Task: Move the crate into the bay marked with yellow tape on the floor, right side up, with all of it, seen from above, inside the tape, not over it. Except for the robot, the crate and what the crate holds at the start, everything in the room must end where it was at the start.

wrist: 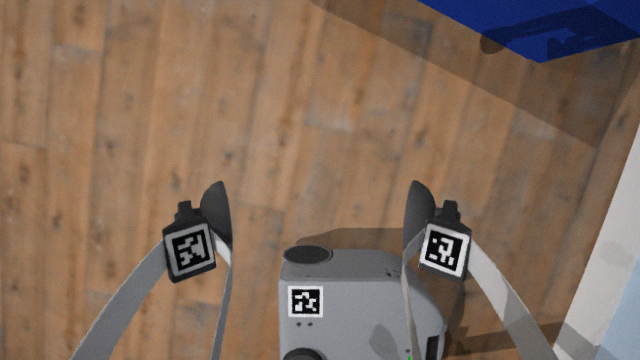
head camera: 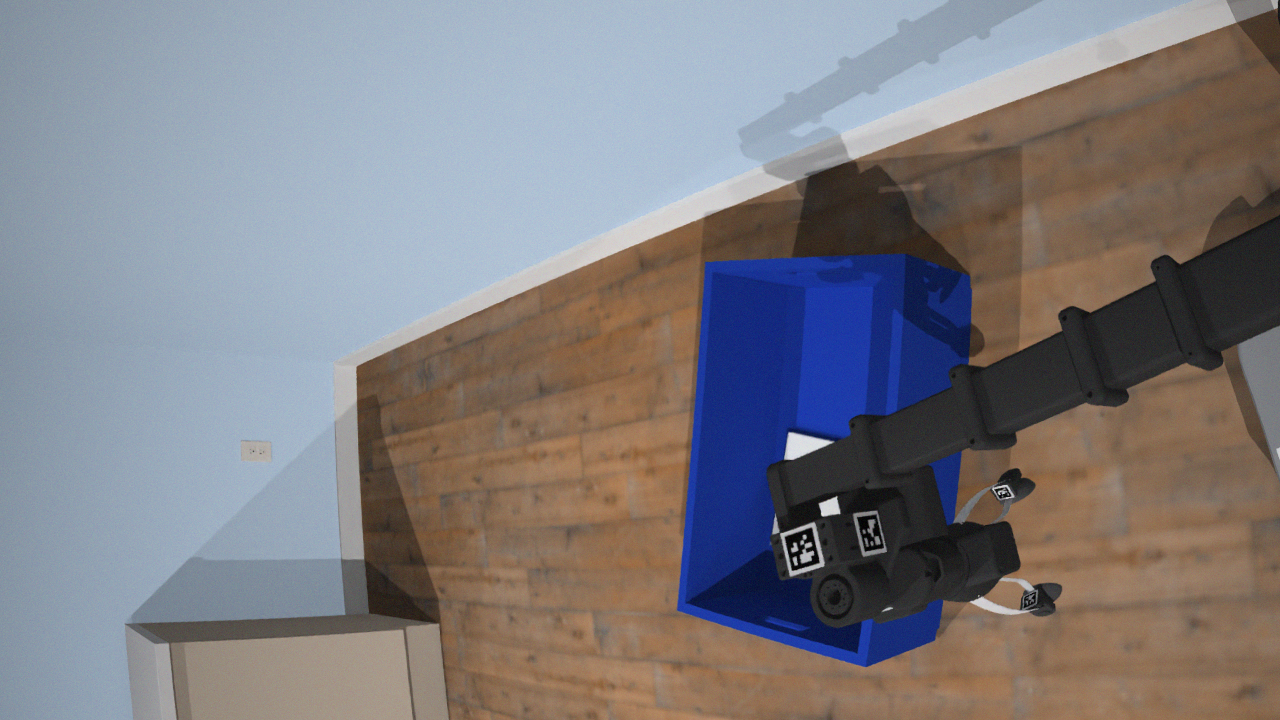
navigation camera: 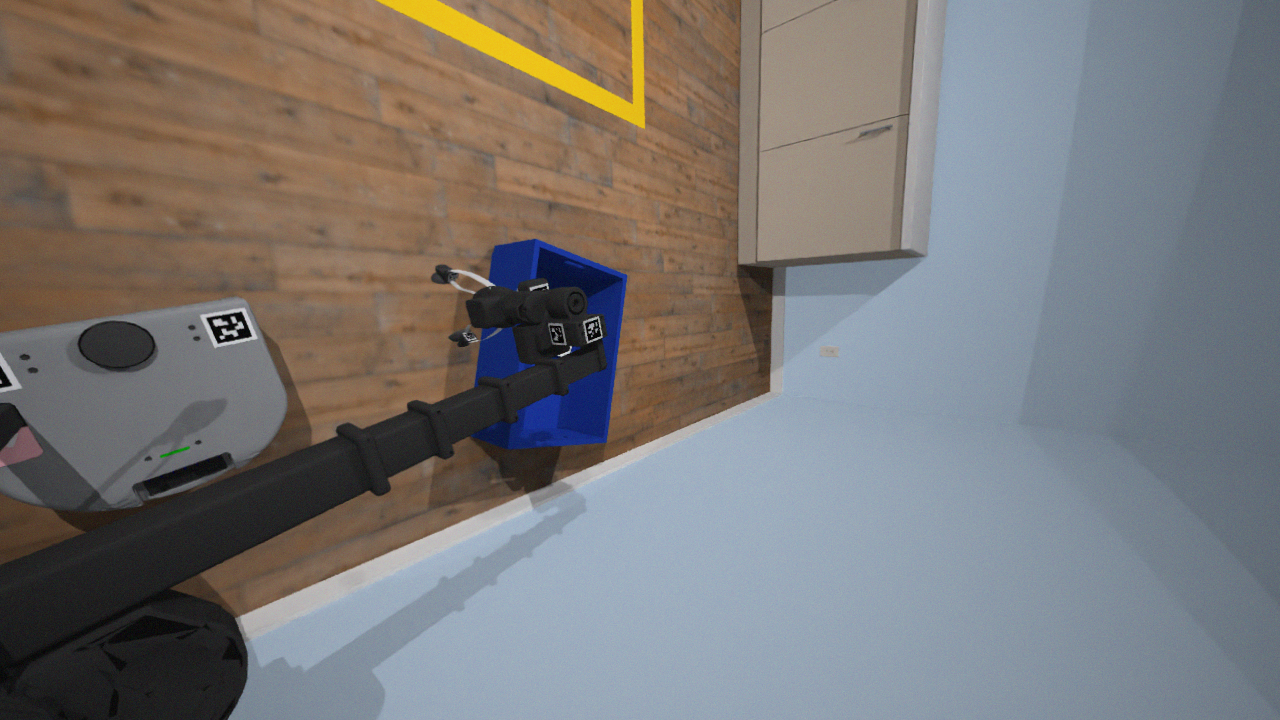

Labels:
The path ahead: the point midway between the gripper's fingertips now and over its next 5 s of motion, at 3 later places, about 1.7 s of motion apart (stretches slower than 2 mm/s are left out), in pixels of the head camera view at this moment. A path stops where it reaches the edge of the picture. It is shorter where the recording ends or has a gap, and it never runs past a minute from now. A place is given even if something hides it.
My gripper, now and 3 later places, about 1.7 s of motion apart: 1036, 540; 798, 460; 705, 320; 579, 330

